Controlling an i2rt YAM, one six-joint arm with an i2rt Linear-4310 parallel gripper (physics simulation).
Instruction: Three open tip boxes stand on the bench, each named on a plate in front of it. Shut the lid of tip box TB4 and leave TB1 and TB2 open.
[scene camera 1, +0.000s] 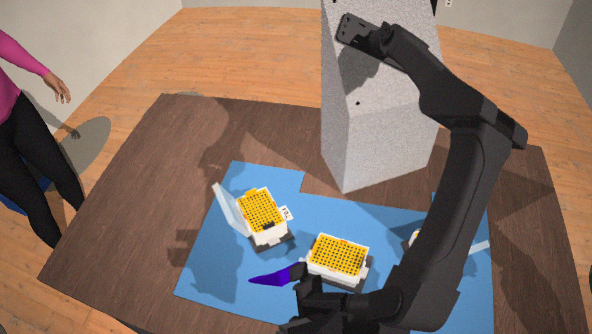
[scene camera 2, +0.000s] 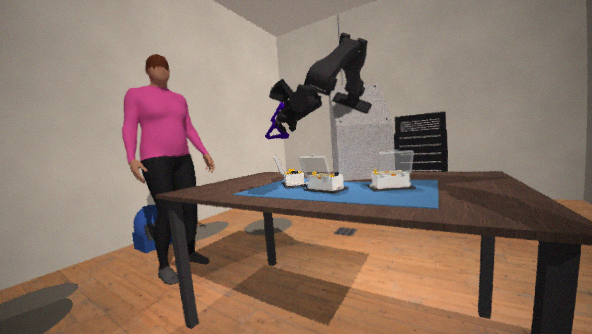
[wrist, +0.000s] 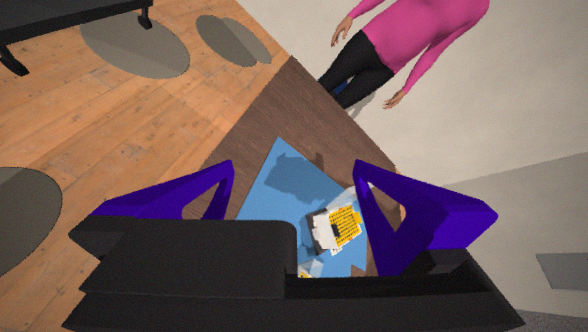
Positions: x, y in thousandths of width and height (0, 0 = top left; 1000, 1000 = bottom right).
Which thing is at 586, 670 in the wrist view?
A tip box TB4.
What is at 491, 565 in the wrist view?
A blue mat.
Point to a blue mat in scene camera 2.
719, 585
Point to the gripper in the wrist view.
499, 502
